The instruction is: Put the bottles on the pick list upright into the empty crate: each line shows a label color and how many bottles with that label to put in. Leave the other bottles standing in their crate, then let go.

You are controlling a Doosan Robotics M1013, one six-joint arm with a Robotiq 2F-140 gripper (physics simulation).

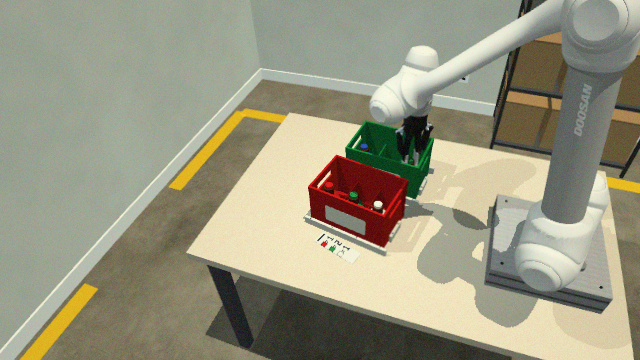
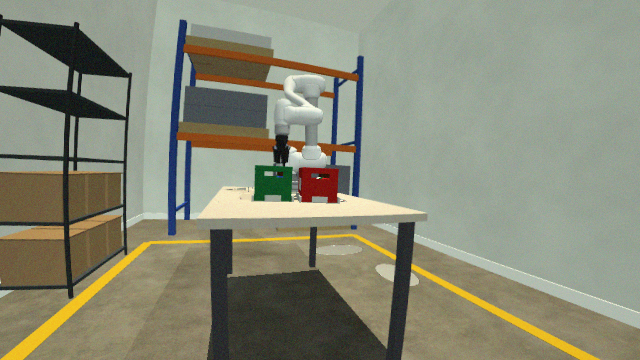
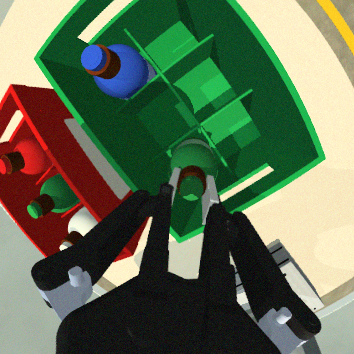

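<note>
The green crate holds a blue bottle upright in one corner compartment. My gripper points down into another corner compartment, shut on the neck of a green bottle, which is upright and still inside the crate. The red crate holds a red bottle, a green-labelled bottle and a white bottle, upright in one row. The pick list shows red 1, green 2, white 1.
Both crates stand side by side on the table. Their walls and dividers rise around the bottles. The arm's base plate is on the same table. A black shelf rack and a blue and orange rack stand beyond the table.
</note>
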